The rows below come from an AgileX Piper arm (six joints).
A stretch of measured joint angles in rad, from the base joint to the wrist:
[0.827 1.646 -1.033 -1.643 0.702 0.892]
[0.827 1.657 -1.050 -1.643 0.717 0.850]
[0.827 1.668 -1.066 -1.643 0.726 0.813]
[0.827 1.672 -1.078 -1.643 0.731 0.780]
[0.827 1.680 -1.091 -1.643 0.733 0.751]
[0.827 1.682 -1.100 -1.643 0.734 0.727]
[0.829 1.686 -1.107 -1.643 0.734 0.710]
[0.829 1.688 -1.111 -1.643 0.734 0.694]
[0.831 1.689 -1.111 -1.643 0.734 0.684]
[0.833 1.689 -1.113 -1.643 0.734 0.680]
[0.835 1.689 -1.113 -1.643 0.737 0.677]
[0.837 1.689 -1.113 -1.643 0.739 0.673]
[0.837 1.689 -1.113 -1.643 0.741 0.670]
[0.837 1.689 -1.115 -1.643 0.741 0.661]
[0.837 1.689 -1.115 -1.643 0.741 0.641]
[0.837 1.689 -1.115 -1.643 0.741 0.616]
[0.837 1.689 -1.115 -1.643 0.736 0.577]
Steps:
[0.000 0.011 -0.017 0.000 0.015 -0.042]
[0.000 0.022 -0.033 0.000 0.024 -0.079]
[0.000 0.026 -0.045 0.000 0.029 -0.112]
[0.000 0.034 -0.058 0.000 0.031 -0.141]
[0.000 0.036 -0.067 0.000 0.032 -0.165]
[0.002 0.040 -0.074 0.000 0.032 -0.182]
[0.002 0.042 -0.078 0.000 0.032 -0.198]
[0.004 0.043 -0.078 0.000 0.032 -0.208]
[0.006 0.043 -0.080 0.000 0.032 -0.212]
[0.008 0.043 -0.080 0.000 0.035 -0.215]
[0.010 0.043 -0.080 0.000 0.037 -0.219]
[0.010 0.043 -0.080 0.000 0.039 -0.222]
[0.010 0.043 -0.082 0.000 0.039 -0.231]
[0.010 0.043 -0.082 0.000 0.039 -0.251]
[0.010 0.043 -0.082 0.000 0.039 -0.276]
[0.010 0.043 -0.082 0.000 0.034 -0.315]

